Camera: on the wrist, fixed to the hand. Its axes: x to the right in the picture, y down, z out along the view.
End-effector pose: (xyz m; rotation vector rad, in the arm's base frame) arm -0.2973 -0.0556 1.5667 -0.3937 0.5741 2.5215
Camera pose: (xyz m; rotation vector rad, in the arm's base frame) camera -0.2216 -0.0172 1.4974 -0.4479 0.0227 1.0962
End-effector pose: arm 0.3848 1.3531 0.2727 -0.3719 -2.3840 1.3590
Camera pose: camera 0.4222 1.3402 0.3749 1.2527 -1.8409 0.5122
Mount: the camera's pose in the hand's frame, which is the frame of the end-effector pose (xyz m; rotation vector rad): -0.0197 -0.0932 -0.0542 -0.0744 -0.1138 -1.5004
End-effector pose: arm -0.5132 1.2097 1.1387 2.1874 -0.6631 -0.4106
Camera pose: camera -0.4725 1.3047 1.1022 2.2045 1.0715 -1.2416
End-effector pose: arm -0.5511 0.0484 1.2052 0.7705 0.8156 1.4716
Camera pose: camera -0.5465 0.0288 1.0975 0.0316 0.8913 0.0998
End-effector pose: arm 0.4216 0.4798 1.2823 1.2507 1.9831 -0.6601
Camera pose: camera 0.3271 0.4700 1.3369 -0.5616 2.5393 -1.2173
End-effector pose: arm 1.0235 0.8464 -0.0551 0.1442 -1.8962 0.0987
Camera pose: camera 1.0944 0.7628 -0.0565 1.4597 -1.4619 -0.9934
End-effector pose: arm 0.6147 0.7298 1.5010 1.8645 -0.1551 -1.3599
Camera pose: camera 0.6203 0.8310 1.4594 -1.6392 -1.3855 2.1516
